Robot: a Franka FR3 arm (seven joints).
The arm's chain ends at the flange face. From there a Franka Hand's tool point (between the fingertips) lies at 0.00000 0.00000 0.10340 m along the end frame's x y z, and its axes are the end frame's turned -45 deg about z.
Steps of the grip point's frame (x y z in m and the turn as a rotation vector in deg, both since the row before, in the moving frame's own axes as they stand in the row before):
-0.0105, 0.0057, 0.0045, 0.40, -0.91, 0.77
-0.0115, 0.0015, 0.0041, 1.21, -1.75, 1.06
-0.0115, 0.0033, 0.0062, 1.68, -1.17, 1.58
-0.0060, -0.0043, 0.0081, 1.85, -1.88, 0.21
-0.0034, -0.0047, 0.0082, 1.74, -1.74, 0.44
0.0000, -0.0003, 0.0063, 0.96, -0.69, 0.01
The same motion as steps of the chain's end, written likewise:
-0.0017, 0.0108, 0.0045, -0.36, -0.93, 0.77
-0.0033, 0.0085, 0.0042, -0.38, -2.09, 1.06
-0.0022, 0.0112, 0.0063, 0.36, -2.02, 1.58
-0.0025, 0.0012, 0.0082, -0.02, -2.64, 0.21
-0.0013, -0.0009, 0.0083, 0.00, -2.46, 0.44
0.0019, 0.0001, 0.0063, 0.19, -1.17, 0.01

